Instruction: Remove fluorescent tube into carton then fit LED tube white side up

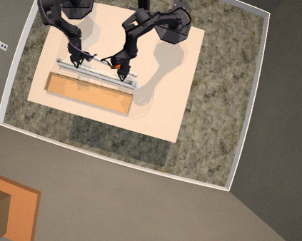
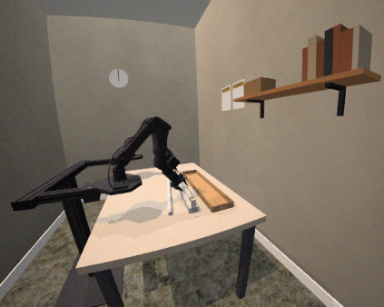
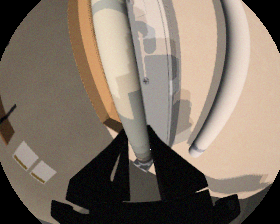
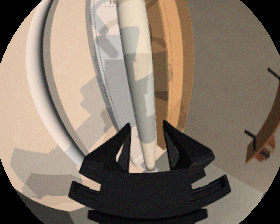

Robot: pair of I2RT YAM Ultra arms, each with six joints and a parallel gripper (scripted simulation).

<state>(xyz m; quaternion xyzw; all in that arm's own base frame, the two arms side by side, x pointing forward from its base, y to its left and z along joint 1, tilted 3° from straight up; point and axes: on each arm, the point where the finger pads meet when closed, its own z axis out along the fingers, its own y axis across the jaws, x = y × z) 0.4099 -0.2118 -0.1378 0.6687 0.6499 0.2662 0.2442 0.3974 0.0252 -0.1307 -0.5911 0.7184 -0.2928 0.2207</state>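
The old fluorescent tube lies 120 mm to the left of my right hand, 10 mm below it and 10 mm ahead of it. From my right hand the other things lie so: carton 160 mm ahead, 100 mm to the left, 50 mm below; light fixture 120 mm to the left, 20 mm below, 10 mm ahead; LED tube 120 mm to the left, 100 mm behind, 60 mm below.
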